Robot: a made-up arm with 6 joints.
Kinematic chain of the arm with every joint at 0, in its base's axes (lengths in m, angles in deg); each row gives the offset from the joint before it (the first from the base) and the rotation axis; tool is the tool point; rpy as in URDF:
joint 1: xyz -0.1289 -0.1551 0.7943 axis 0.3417 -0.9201 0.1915
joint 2: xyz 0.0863 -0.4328 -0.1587 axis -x
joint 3: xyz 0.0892 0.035 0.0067 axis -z
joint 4: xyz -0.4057 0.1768 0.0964 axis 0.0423 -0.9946 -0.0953
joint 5: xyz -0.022 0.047 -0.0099 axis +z
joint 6: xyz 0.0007 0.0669 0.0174 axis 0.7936 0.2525 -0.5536
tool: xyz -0.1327 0.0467 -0.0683 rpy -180 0 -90
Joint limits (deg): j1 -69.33..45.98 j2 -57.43..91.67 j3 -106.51..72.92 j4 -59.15..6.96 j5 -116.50..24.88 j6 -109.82..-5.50
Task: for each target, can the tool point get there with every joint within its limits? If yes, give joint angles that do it. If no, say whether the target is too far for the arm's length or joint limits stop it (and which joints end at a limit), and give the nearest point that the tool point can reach.
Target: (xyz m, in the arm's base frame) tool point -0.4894 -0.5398 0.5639
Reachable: yes | joints 11.30 37.43 -33.76 -19.76 -79.45 -55.45
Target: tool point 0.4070 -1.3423 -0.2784
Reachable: no: too far | nearest point 0.2251 -0.9551 0.1705 | short by 0.620 m
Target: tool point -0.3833 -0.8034 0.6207
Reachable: yes | joints 13.32 -20.92 -41.73 -53.47 -28.27 -90.06
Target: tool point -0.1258 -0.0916 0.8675
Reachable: yes | joints 6.74 -14.72 53.52 -7.36 -26.40 -96.04
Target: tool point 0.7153 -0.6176 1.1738
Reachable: no: joint limits stop it (at a limit: joint 1, joint 3, joint 5, joint 6) | nearest point 0.3479 -0.5887 1.1143 | short by 0.373 m
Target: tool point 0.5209 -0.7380 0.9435
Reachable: no: joint limits stop it (at a limit: joint 1, joint 3, joint 5) | nearest point 0.3145 -0.6519 1.0613 | short by 0.253 m
